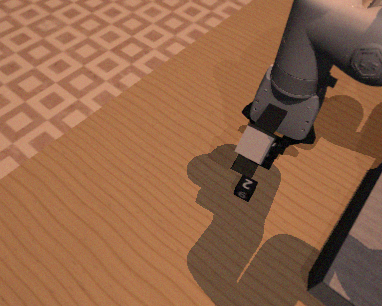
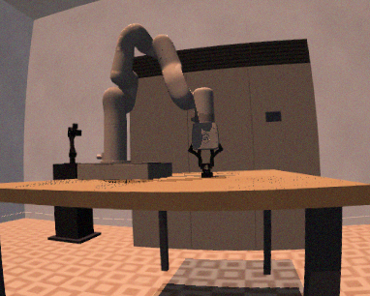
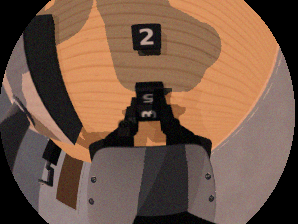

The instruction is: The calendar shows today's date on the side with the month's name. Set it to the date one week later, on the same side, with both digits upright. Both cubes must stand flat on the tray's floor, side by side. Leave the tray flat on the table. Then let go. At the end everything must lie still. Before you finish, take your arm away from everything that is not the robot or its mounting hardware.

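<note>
Right now my hand is 1 cm above the black cube. Also, from my hand: black digit cube (9 cm to the left, 4 cm below, 1 cm behind).
</note>
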